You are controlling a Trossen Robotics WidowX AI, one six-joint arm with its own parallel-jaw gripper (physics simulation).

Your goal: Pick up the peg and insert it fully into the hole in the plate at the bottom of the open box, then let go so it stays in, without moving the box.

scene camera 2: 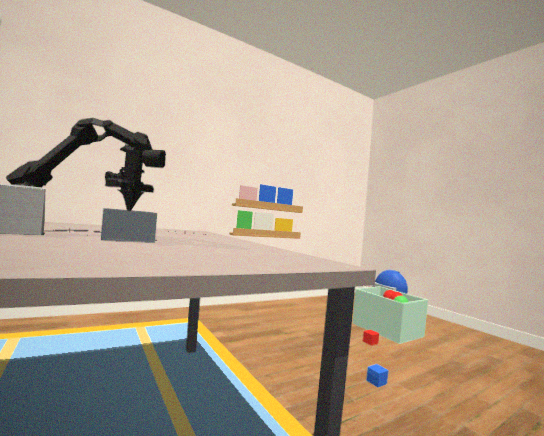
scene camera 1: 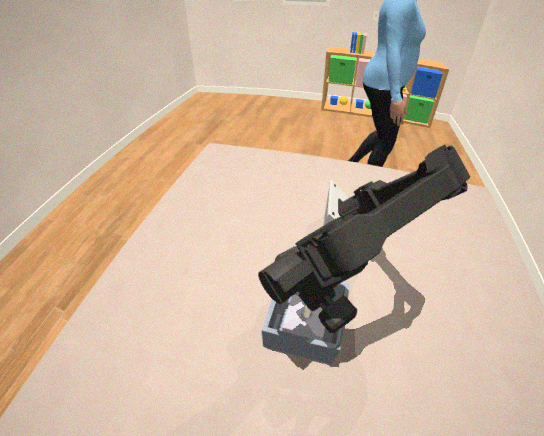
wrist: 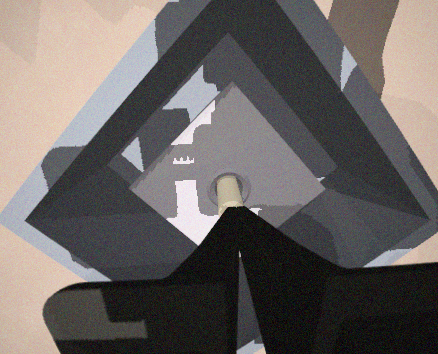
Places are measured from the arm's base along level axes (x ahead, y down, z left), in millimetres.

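Pixels of known places: gripper, fingertip midpoint: point(scene camera 1: 309, 306) point(wrist: 236, 215); arm's base, link origin: point(scene camera 2: 19, 200) point(scene camera 1: 344, 212).
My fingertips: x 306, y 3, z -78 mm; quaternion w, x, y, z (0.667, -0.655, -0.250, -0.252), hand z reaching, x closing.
Ahead of a thing's pixels: the offset from my fingertips to its top centre. Level surfaces: height alone.
The cream, round peg @(dx +1, dy +8, dz -3 mm) point(scene camera 1: 307, 312) point(wrist: 228, 190) stands in the hole of the grey plate @(dx +1, dy +34, dz -2 mm) point(scene camera 1: 291, 318) point(wrist: 270, 150), with part of it sticking up. Its upper end is hidden behind the fingertips in the wrist view, so how deep it sits cannot be told. The plate lies at the bottom of the open blue-grey box @(dx +1, dy -3, dz -2 mm) point(scene camera 1: 300, 346) point(scene camera 2: 129, 226) point(wrist: 300, 75). My gripper point(scene camera 2: 130, 209) point(wrist: 236, 215) is shut with nothing between its fingers. It points down over the box, its tips at about rim height in scene camera 2 and above the peg. The arm hides the fingertips in scene camera 1.
The box stands on the pale table top @(dy +96 mm) point(scene camera 1: 175, 300) point(scene camera 2: 225, 260). A light grey block point(scene camera 2: 22, 210) stands under the arm's base, left of the box in scene camera 2. A person point(scene camera 1: 395, 55) is beyond the table's far edge, before a shelf unit point(scene camera 1: 387, 55).
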